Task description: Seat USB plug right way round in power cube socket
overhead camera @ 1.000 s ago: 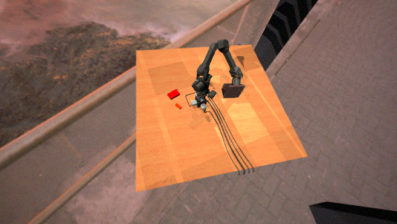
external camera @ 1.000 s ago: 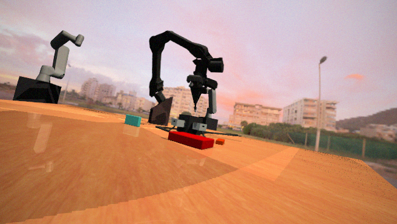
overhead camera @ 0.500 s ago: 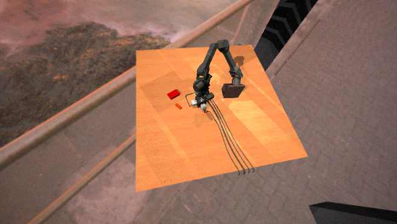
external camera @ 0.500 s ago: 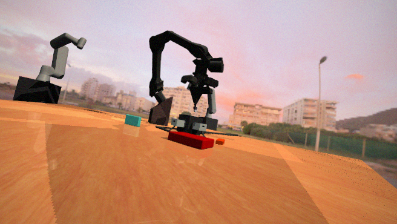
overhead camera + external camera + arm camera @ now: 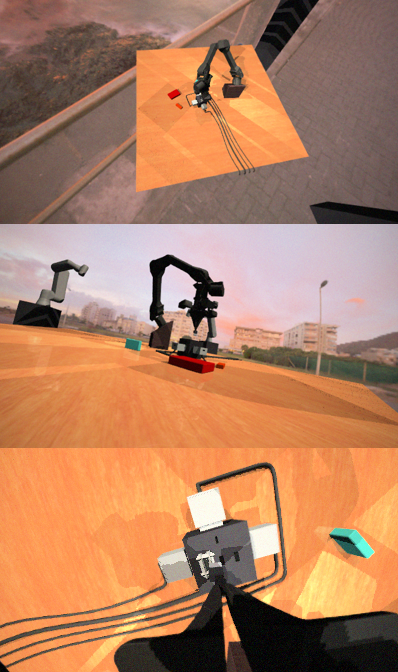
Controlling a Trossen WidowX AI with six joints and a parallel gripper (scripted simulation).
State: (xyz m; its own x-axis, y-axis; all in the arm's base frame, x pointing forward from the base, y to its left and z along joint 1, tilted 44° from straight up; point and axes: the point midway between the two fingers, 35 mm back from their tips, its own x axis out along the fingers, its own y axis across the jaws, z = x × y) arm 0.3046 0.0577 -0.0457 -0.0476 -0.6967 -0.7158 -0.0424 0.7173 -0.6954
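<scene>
Now: gripper tip 20 mm above the USB plug. Round my gripper tip: teal block: 240 mm to the right, 120 mm below; then red flat block: 230 mm ahead, 120 mm to the right, 130 mm below; then small orange block: 200 mm ahead, 130 mm below.
</scene>
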